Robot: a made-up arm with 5 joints.
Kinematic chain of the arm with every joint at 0, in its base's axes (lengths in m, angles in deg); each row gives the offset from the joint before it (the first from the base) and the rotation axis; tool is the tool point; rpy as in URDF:
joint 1: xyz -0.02 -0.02 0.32 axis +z
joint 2: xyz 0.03 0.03 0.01 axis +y
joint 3: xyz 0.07 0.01 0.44 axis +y
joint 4: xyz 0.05 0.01 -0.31 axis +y
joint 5: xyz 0.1 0 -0.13 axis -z
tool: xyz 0 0 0.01 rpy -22.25 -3.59 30.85
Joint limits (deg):
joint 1: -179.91..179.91
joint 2: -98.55..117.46
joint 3: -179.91..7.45
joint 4: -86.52..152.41
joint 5: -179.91..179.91
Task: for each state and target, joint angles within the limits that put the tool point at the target. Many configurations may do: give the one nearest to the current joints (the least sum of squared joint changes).
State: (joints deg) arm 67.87 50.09 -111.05 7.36 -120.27
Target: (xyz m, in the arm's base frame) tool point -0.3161 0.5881 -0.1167
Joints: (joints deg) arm 111.72 84.33 -94.90 13.52 -120.27
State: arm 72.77 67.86 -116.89 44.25 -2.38
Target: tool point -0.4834 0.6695 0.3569
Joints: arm 120.45 49.79 -110.63 48.72 -2.38
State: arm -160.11 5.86 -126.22 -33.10 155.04
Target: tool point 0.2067 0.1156 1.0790
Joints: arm -138.20 -26.29 -144.79 -55.62 155.04
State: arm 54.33 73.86 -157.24 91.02 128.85
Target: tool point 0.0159 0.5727 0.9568
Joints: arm 81.70 28.99 -175.12 99.38 128.85
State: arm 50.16 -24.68 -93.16 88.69 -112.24
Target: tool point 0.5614 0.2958 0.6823
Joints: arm 24.18 16.54 -105.15 74.50 -112.24
